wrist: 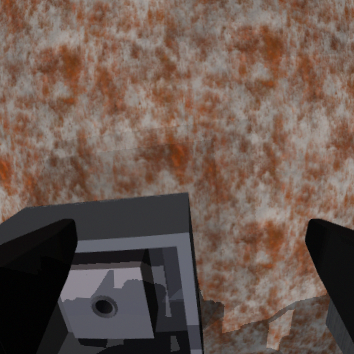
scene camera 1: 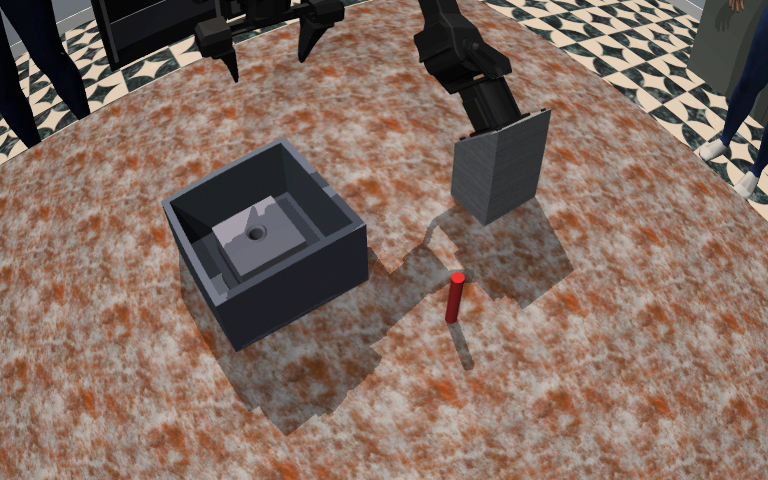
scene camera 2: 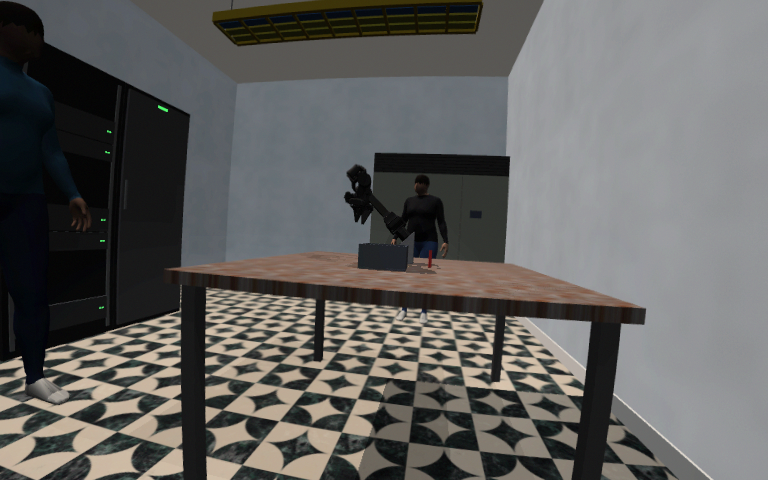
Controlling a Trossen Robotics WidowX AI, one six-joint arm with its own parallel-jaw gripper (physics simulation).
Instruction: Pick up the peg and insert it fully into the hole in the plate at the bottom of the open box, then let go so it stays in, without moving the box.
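Frame: origin at the arm's base, x ahead, y left, z up, level; centimetres.
Where they show: gripper, fingertip midpoint: point(wrist: 194, 231) point(scene camera 1: 268, 70) point(scene camera 2: 359, 223); arm's base at its link origin: point(scene camera 1: 501, 125) point(scene camera 2: 406, 238).
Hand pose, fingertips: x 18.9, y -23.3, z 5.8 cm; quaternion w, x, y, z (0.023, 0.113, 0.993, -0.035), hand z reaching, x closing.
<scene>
Each offset is from my fingertips to the centre of the thing. "pt": to the spot under its first point. Level surfaces: height alone.
A red peg {dx -0.5, dy +33.5, dz -14.5 cm} point(scene camera 1: 454, 300) point(scene camera 2: 429, 259) stands upright on the table, to the right of the box in scene camera 1. The open dark grey box {dx +11.3, dy +12.5, dz -13.6 cm} point(scene camera 1: 305, 288) point(scene camera 2: 382, 257) point(wrist: 135, 217) stands on the table. In its bottom lies a light grey plate {dx +11.3, dy +12.5, dz -15.0 cm} point(scene camera 1: 271, 249) point(wrist: 120, 325) with a round, empty hole {pt dx +10.9, dy +11.8, dz -13.4 cm} point(scene camera 1: 256, 232) point(wrist: 104, 306). My gripper point(scene camera 1: 269, 70) point(scene camera 2: 359, 220) point(wrist: 194, 231) is wide open and empty, high above the table, beyond the box in scene camera 1. The peg does not show in the wrist view.
The arm's base is on a grey block point(scene camera 1: 512, 169) standing on the table {dz -18.5 cm} point(scene camera 1: 566, 396) point(scene camera 2: 509, 283), behind the peg in scene camera 1. The box's walls rise around the plate. People stand beyond the table.
</scene>
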